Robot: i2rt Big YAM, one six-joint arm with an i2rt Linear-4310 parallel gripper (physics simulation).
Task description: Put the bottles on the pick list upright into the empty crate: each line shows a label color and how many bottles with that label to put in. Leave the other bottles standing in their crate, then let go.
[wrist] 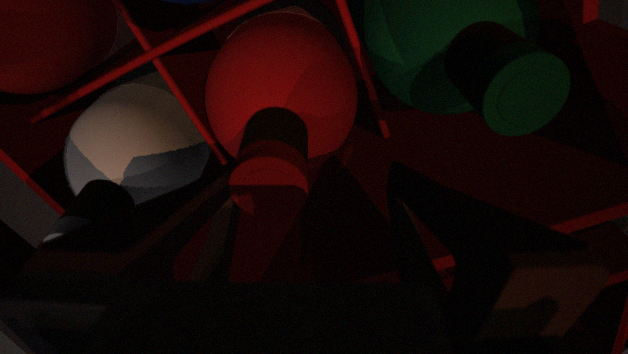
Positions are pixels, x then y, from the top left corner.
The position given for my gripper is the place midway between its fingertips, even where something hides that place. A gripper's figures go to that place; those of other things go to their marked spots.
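Labels:
Distance of my gripper (314,175): 13 cm from the lens. A green bottle (441,64) is at 14 cm from the lens.

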